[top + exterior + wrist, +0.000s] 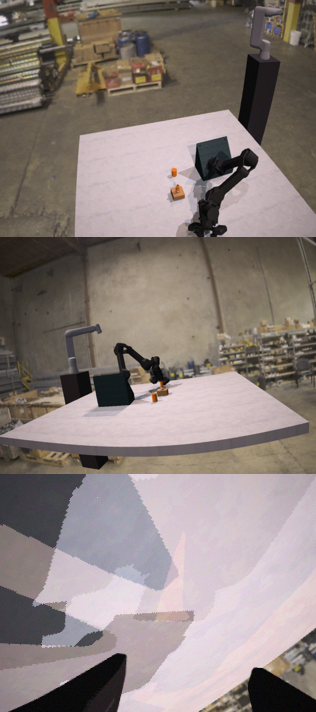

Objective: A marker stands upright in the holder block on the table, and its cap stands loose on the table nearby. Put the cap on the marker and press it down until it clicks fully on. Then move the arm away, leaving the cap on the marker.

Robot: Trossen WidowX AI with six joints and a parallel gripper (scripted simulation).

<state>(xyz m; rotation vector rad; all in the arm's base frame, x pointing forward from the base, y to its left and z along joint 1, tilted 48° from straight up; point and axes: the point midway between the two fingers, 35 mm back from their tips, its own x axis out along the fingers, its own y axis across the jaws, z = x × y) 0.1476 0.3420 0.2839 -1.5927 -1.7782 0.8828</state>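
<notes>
My gripper tip is 8 cm short of the cap and 50 cm to the left of it. From my gripper tip the other things lie so: holder block (9 cm ahead, 34 cm to the right, 1 cm below).
</notes>
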